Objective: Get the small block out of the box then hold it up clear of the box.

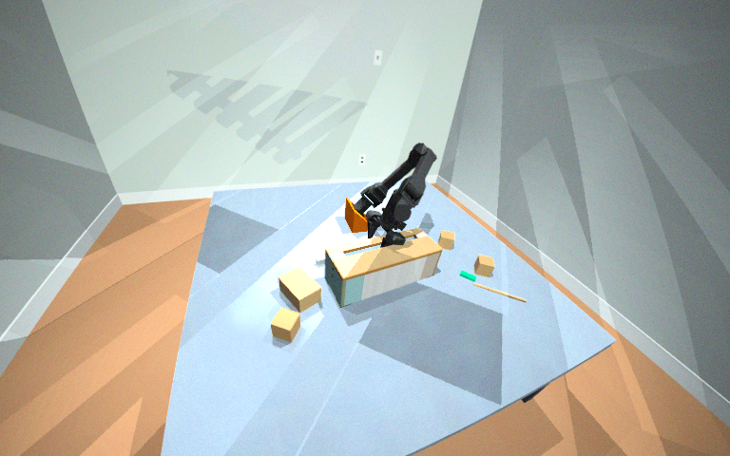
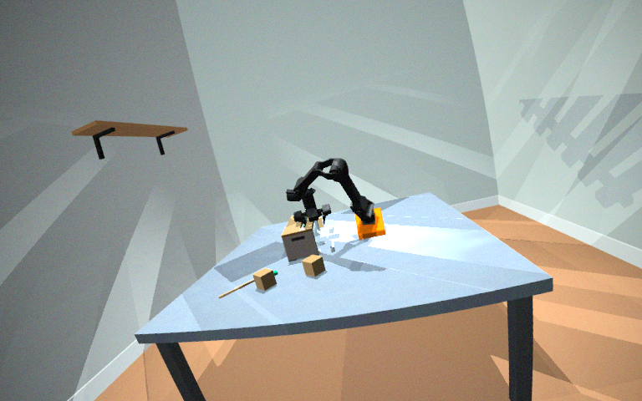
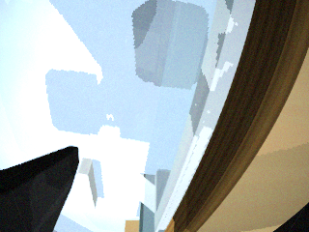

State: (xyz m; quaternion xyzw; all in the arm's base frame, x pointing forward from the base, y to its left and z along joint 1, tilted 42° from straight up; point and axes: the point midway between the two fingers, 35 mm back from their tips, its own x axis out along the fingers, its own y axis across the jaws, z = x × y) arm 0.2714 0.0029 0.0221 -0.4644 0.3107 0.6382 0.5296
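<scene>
The long wooden box is 40 mm ahead of my gripper tip, 20 mm below it and 10 mm to the left of it. Round my gripper tip: small tan piece 270 mm to the right, 120 mm ahead, 50 mm below.
</scene>
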